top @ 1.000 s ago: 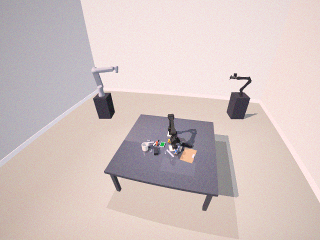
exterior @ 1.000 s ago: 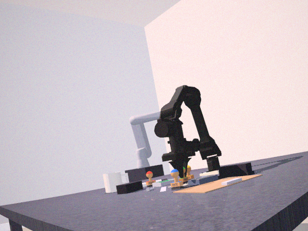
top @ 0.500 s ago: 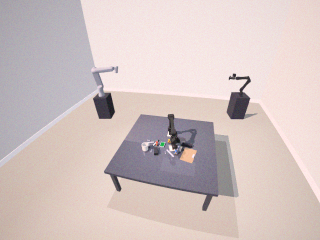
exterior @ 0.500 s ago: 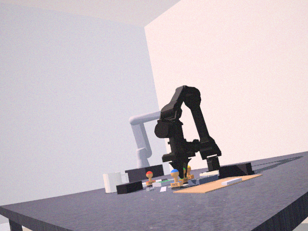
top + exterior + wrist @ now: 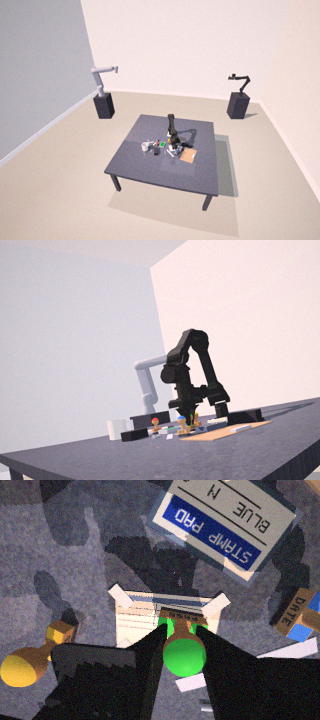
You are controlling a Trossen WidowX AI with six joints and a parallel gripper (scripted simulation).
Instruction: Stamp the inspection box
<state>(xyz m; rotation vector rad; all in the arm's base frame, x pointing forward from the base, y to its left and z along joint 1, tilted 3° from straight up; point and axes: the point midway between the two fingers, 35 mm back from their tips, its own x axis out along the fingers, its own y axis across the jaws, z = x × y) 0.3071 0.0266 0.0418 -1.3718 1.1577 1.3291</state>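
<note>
The green-knobbed PASS stamp is right at my gripper tip. The rest, counted from my gripper tip: blue-knobbed stamp: 100 mm ahead, 30 mm to the left; then cream inspection card: 10 mm behind, 10 mm to the right, 30 mm below; then yellow-knobbed stamp: 120 mm behind, 50 mm to the right.
</note>
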